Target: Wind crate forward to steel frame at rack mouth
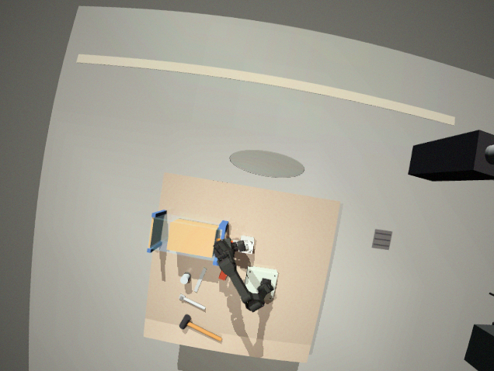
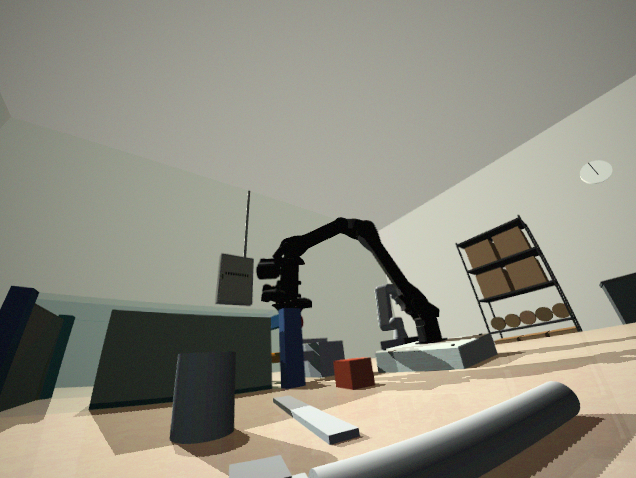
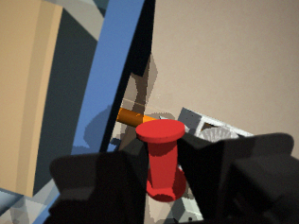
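Now: the winch crank handle 4 cm behind my gripper tip, 3 cm below it and 1 cm to the left of it. Round my gripper tip: winch: 12 cm behind, 10 cm below; then blue frame: 5 cm ahead, 2 cm to the left, 2 cm below; then red knob: 1 cm to the left, 1 cm behind, 1 cm above.
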